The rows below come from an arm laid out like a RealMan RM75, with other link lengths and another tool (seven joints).
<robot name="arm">
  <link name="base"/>
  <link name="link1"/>
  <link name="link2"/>
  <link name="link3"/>
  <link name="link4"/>
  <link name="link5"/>
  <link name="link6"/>
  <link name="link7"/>
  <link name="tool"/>
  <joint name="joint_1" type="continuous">
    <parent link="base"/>
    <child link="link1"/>
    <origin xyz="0 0 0.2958" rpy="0 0 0"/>
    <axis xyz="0 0 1"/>
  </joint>
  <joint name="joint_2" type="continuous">
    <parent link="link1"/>
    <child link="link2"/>
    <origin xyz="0 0 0" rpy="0 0 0"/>
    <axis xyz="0 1 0"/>
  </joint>
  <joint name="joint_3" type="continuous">
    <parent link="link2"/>
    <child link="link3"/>
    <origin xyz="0 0 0.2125" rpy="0 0 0"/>
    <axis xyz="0 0 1"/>
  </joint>
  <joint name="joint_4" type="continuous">
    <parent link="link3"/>
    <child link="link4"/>
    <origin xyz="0 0 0" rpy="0 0 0"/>
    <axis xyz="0 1 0"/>
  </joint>
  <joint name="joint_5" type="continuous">
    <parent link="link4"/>
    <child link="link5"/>
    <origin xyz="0 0 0.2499" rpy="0 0 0"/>
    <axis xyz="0 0 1"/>
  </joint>
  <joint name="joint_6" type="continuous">
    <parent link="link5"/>
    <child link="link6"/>
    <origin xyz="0 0 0" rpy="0 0 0"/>
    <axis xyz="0 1 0"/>
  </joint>
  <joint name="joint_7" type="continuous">
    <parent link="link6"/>
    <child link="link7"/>
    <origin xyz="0 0 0.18" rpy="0 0 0"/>
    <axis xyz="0 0 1"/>
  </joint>
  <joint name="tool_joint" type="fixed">
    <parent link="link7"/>
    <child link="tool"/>
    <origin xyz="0.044 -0.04 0.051" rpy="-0.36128 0 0.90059"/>
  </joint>
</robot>
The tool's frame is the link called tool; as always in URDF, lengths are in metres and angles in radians. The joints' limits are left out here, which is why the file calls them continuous.
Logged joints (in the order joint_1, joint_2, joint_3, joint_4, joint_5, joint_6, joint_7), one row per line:
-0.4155, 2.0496, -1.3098, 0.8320, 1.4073, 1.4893, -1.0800
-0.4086, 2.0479, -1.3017, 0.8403, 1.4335, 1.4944, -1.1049
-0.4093, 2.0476, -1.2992, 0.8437, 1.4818, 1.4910, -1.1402
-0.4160, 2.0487, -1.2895, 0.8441, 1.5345, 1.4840, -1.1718
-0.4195, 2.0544, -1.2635, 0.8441, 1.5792, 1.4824, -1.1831
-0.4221, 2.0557, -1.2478, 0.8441, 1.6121, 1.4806, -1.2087
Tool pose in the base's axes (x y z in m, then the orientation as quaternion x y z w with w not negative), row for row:
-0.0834, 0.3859, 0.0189, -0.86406, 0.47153, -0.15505, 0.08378
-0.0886, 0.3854, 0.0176, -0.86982, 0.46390, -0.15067, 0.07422
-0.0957, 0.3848, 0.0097, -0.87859, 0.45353, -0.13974, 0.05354
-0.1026, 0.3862, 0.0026, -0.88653, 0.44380, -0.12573, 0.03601
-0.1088, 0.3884, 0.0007, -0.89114, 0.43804, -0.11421, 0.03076
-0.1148, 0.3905, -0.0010, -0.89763, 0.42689, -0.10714, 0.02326
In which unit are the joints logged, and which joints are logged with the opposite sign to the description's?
The joints are logged in radians. Opposite sign: joint_2, joint_3.
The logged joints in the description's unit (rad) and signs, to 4 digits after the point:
-0.4155, -2.0496, 1.3098, 0.8320, 1.4073, 1.4893, -1.0800
-0.4086, -2.0479, 1.3017, 0.8403, 1.4335, 1.4944, -1.1049
-0.4093, -2.0476, 1.2992, 0.8437, 1.4818, 1.4910, -1.1402
-0.4160, -2.0487, 1.2895, 0.8441, 1.5345, 1.4840, -1.1718
-0.4195, -2.0544, 1.2635, 0.8441, 1.5792, 1.4824, -1.1831
-0.4221, -2.0557, 1.2478, 0.8441, 1.6121, 1.4806, -1.2087

